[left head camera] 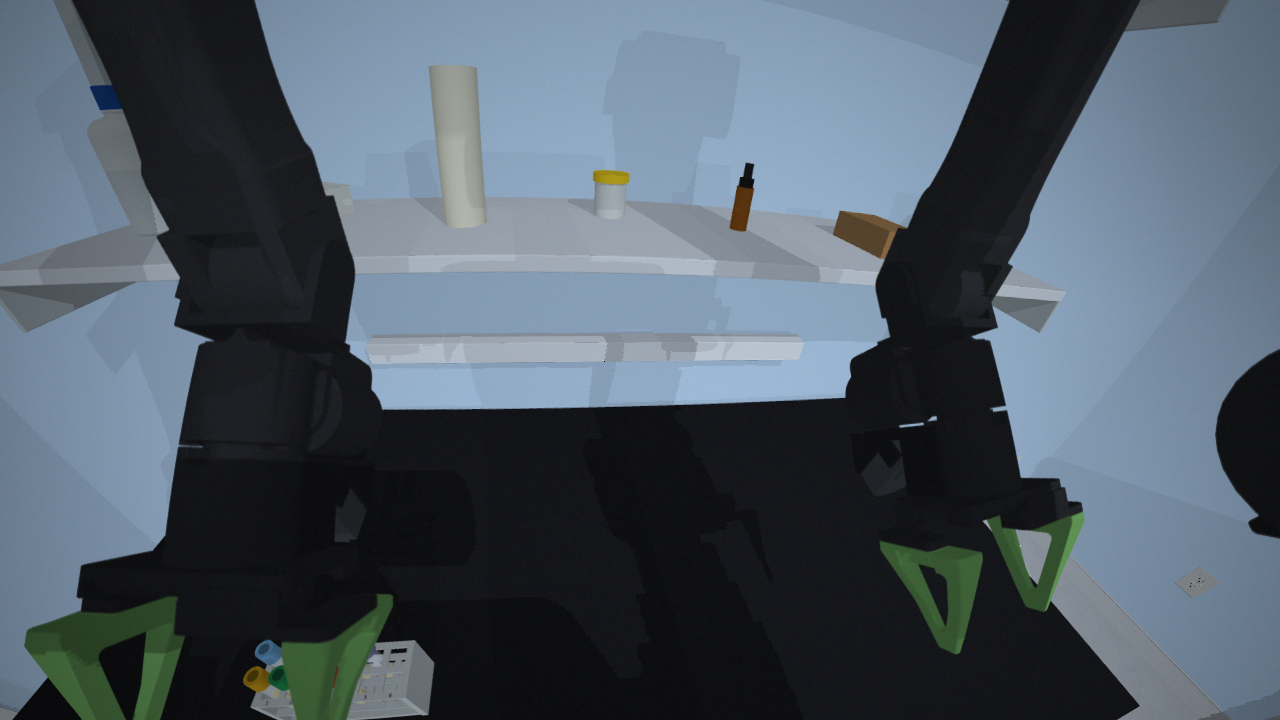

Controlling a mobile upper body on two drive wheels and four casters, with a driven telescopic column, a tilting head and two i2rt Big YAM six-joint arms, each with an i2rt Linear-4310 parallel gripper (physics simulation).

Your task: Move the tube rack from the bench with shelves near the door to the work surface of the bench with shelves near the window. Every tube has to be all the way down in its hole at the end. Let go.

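Frame: origin at the left arm's base, x right, y ahead, z up, level; metres.
Seen in the pictures: right gripper, between the fingertips: (995, 628).
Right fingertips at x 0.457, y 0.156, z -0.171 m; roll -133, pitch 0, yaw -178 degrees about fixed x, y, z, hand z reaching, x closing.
Offsets run from my right fingertips to a thing's middle. Level surfaces: height alone.
The white tube rack {dx -0.558, dy +0.110, dz -0.287 m} (411, 682) stands on the black bench top {dz -0.329 m} (537, 528) at the bottom left of the view. Tubes with blue {dx -0.626, dy +0.120, dz -0.265 m} (266, 651), orange-yellow {dx -0.624, dy +0.094, dz -0.265 m} (256, 678) and green caps show at its left end. My left gripper (217, 694) is open, with its right finger in front of the rack and hiding its middle. Its fingertips run to the picture's lower edge, and nothing shows held in it. How deep each tube sits cannot be told. My right gripper (995, 628) is open and empty over the right part of the bench.
A shelf (537, 263) runs above the bench, carrying a cream cylinder {dx -0.415, dy +0.483, dz +0.217 m} (458, 147), a yellow-lidded jar {dx -0.226, dy +0.534, dz +0.158 m} (610, 197), a brown dropper bottle {dx -0.044, dy +0.494, dz +0.174 m} (741, 207), a brown box {dx +0.175, dy +0.462, dz +0.148 m} (863, 232) and a large bottle {dx -0.856, dy +0.512, dz +0.217 m} (120, 170) at left. A white rail (537, 349) is on the wall below.
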